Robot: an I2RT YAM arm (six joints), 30 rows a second.
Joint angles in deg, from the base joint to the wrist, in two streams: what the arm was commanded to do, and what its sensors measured. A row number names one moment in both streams.
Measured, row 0:
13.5 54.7 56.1 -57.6 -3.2 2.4
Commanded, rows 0 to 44:
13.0 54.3 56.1 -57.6 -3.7 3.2
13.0 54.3 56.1 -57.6 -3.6 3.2
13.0 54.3 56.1 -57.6 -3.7 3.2
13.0 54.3 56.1 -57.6 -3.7 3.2
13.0 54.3 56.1 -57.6 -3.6 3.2
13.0 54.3 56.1 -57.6 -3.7 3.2
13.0 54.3 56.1 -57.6 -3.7 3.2
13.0 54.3 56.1 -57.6 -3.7 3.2
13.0 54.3 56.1 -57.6 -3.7 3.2
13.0 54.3 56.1 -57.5 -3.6 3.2
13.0 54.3 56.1 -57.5 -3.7 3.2
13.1 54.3 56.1 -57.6 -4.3 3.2
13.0 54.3 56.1 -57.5 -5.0 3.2
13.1 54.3 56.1 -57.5 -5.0 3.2
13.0 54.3 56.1 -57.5 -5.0 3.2
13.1 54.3 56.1 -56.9 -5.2 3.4
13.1 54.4 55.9 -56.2 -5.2 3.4
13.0 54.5 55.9 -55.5 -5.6 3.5
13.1 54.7 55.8 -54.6 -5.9 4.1
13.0 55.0 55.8 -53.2 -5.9 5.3
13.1 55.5 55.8 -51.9 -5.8 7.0
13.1 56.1 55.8 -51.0 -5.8 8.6
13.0 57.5 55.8 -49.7 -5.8 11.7
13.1 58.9 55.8 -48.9 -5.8 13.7
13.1 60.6 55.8 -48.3 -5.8 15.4
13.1 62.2 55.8 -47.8 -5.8 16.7
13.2 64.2 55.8 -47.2 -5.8 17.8
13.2 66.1 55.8 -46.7 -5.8 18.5
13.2 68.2 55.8 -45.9 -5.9 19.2
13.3 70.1 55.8 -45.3 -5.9 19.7
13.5 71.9 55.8 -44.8 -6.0 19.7
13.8 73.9 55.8 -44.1 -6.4 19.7
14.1 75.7 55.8 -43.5 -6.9 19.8
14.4 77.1 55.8 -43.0 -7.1 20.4
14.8 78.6 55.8 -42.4 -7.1 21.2
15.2 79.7 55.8 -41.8 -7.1 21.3
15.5 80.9 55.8 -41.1 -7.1 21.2
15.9 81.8 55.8 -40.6 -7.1 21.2
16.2 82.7 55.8 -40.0 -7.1 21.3
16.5 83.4 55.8 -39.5 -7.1 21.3
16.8 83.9 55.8 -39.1 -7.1 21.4
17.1 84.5 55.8 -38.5 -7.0 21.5
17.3 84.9 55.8 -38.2 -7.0 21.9
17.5 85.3 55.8 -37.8 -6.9 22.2
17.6 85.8 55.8 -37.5 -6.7 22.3
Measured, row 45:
16.8 84.9 56.0 -38.1 -6.7 20.6
